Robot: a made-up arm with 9 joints. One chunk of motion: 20 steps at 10 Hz.
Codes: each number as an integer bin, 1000 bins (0 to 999) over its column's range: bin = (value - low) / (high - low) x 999, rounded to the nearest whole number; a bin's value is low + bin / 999 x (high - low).
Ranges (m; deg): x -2.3..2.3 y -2.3..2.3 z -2.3..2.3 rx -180..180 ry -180..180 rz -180..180
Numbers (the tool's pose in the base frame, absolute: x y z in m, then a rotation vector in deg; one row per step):
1: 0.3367 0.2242 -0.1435 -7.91 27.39 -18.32
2: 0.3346 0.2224 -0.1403 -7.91 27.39 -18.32
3: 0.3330 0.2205 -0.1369 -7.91 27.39 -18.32
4: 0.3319 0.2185 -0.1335 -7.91 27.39 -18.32
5: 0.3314 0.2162 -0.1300 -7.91 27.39 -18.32
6: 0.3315 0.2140 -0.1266 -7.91 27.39 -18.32
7: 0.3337 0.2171 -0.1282 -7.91 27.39 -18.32
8: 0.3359 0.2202 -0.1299 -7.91 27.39 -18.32
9: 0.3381 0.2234 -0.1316 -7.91 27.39 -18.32
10: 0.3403 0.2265 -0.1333 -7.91 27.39 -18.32
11: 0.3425 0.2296 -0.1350 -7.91 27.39 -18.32
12: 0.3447 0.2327 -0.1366 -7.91 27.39 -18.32
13: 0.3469 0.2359 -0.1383 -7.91 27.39 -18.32
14: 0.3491 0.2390 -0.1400 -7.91 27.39 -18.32
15: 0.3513 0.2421 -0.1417 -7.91 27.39 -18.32
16: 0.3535 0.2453 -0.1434 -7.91 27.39 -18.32
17: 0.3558 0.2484 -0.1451 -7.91 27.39 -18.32
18: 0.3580 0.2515 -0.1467 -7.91 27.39 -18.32
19: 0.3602 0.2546 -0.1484 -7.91 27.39 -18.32
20: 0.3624 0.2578 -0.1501 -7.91 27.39 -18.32
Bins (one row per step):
1: 573 548 468 478 576 449
2: 572 548 469 478 576 449
3: 572 547 470 478 576 449
4: 572 547 471 478 576 449
5: 571 546 471 478 576 449
6: 571 546 472 478 576 449
7: 572 547 472 478 576 449
8: 572 547 471 478 576 449
9: 573 548 471 478 576 449
10: 573 549 471 478 576 449
11: 574 549 470 478 576 449
12: 574 550 470 478 576 449
13: 575 551 469 478 576 449
14: 575 551 469 478 576 449
15: 576 552 469 478 576 449
16: 576 553 468 478 576 449
17: 577 553 468 478 576 449
18: 577 554 468 478 576 449
19: 578 555 467 478 576 449
20: 578 555 467 478 576 449

